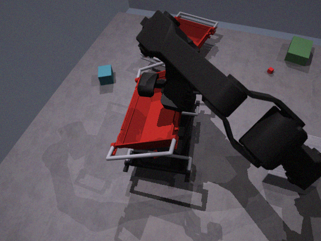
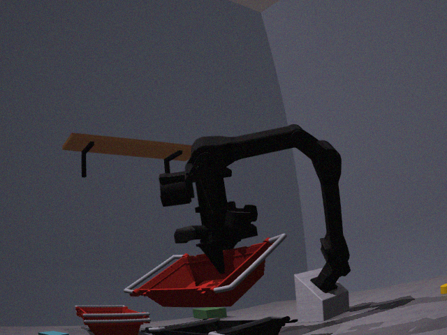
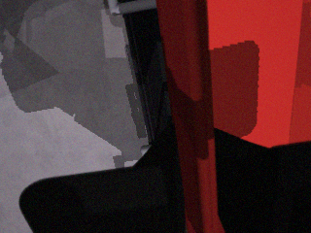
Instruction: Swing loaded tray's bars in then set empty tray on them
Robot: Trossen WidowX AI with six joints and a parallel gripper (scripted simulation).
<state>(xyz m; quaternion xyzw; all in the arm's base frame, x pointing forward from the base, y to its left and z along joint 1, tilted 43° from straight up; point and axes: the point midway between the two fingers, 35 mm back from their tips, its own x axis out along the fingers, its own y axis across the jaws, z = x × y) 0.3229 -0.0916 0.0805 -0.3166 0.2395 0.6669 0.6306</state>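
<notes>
The red tray lies 70 mm ahead of my gripper tip and 10 mm to the left of it. The rest, counted from my gripper tip: teal cube 350 mm ahead, 200 mm to the right, 160 mm below; then green cube 550 mm to the right, 350 mm behind, 160 mm below.
</notes>
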